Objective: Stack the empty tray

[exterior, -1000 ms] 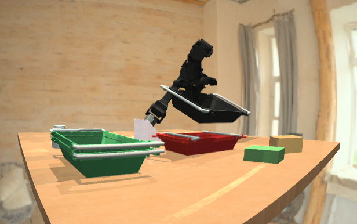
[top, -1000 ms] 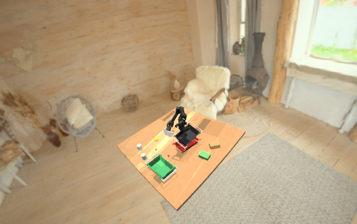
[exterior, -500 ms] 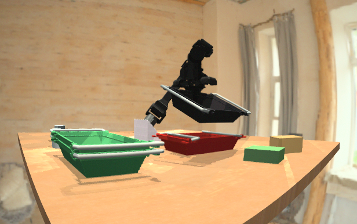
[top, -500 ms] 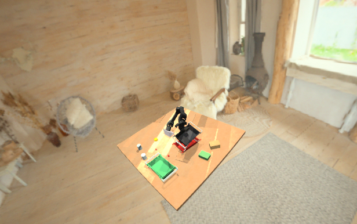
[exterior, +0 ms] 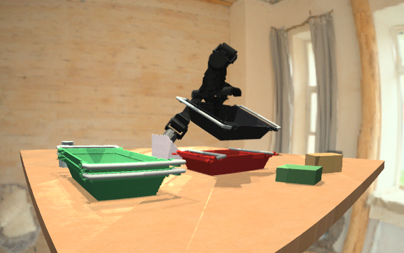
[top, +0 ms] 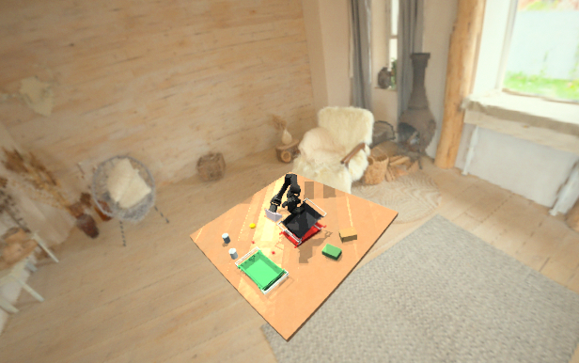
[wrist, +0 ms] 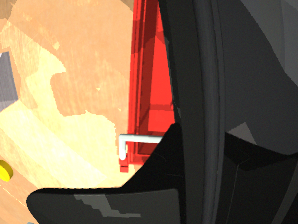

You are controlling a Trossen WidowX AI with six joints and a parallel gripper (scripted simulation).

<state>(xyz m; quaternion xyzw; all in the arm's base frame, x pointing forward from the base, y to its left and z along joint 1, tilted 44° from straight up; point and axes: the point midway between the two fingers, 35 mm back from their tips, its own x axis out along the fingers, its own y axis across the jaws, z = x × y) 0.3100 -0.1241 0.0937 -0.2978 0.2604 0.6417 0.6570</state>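
Now: the black tray 8 cm ahead of my gripper tip. Also, from my gripper tip: tan block: 36 cm ahead, 17 cm to the left, 15 cm below; then green block: 35 cm ahead, 2 cm to the right, 16 cm below.
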